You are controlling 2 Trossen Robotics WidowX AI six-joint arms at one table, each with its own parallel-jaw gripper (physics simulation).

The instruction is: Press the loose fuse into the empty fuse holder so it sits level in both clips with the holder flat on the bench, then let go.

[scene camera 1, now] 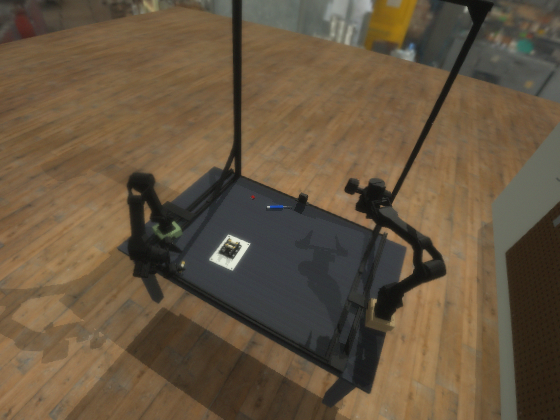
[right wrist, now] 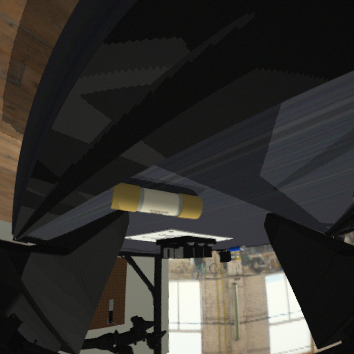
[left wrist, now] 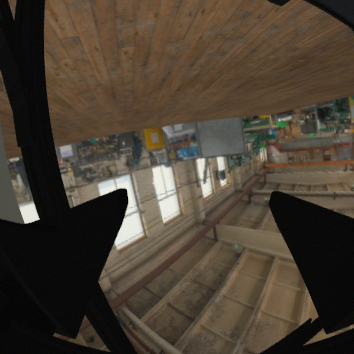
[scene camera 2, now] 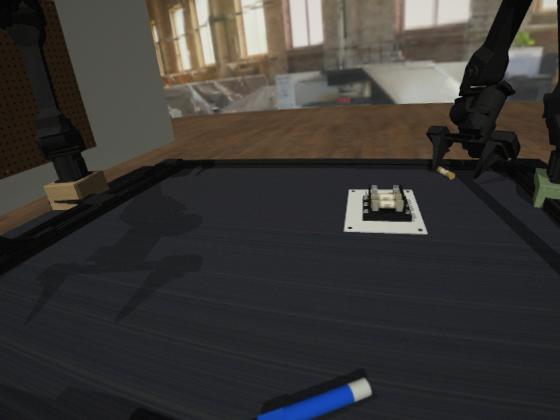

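Seen in the pictures: left gripper, fingertip midpoint: (scene camera 1: 365, 182) (right wrist: 161, 326) (left wrist: 200, 197); right gripper, fingertip midpoint: (scene camera 1: 183, 260) (right wrist: 198, 218) (scene camera 2: 452, 173); left arm's base, link origin: (scene camera 1: 382, 311) (scene camera 2: 74, 177); right arm's base, link origin: (scene camera 1: 166, 227).
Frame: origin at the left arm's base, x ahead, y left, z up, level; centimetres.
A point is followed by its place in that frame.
Observation:
The loose fuse (scene camera 1: 183, 264) @(y 2.7, x 86.8, z -5.2 cm) (scene camera 2: 445, 173) @(y 3.0, x 86.8, z -5.4 cm) (right wrist: 157, 201) @(y 4.3, x 87.7, z -5.3 cm), white with gold end caps, lies on its side on the bench near the edge. The black fuse holder (scene camera 1: 231, 247) (scene camera 2: 386, 216) @(y -16.5, x 70.0, z -5.3 cm) (right wrist: 185, 248) @(y -9.4, x 74.1, z -4.1 cm) sits on a white plate (scene camera 1: 219, 260) @(y -5.1, x 73.1, z -6.1 cm) (scene camera 2: 355, 220) @(y -15.9, x 65.1, z -6.1 cm) (right wrist: 142, 236) @(y -4.2, x 69.4, z -6.1 cm); two fuses show in its clips in scene camera 2, and its empty place cannot be made out. My right gripper (scene camera 1: 178, 258) @(y 1.2, x 87.7, z -4.9 cm) (scene camera 2: 455, 172) @(y 1.2, x 87.7, z -4.9 cm) (right wrist: 198, 218) @(y 1.2, x 87.7, z -4.9 cm) is open and low at the loose fuse, which is nearer one fingertip and not gripped. My left gripper (scene camera 1: 356, 197) (left wrist: 200, 197) @(y -40.7, x 19.0, z 29.7 cm) is open, empty and raised, far from the holder.
A blue-handled tool (scene camera 1: 276, 207) @(y -47.0, x 57.9, z -5.3 cm) (scene camera 2: 320, 403) @(y -47.5, x 59.2, z -4.9 cm) and a small red object (scene camera 1: 253, 197) @(y -50.4, x 72.5, z -5.7 cm) lie toward the far edge in scene camera 1, near a black block (scene camera 1: 303, 198) @(y -56.4, x 45.1, z -2.4 cm). A green block (scene camera 1: 167, 230) @(y -8.7, x 100.5, z -0.1 cm) (scene camera 2: 547, 185) @(y -13.4, x 97.5, z -2.3 cm) and a wooden block (scene camera 1: 378, 320) @(y 4.2, x 1.6, z 0.0 cm) (scene camera 2: 75, 189) @(y -5.0, x 4.1, z -1.3 cm) stand at the arm bases.

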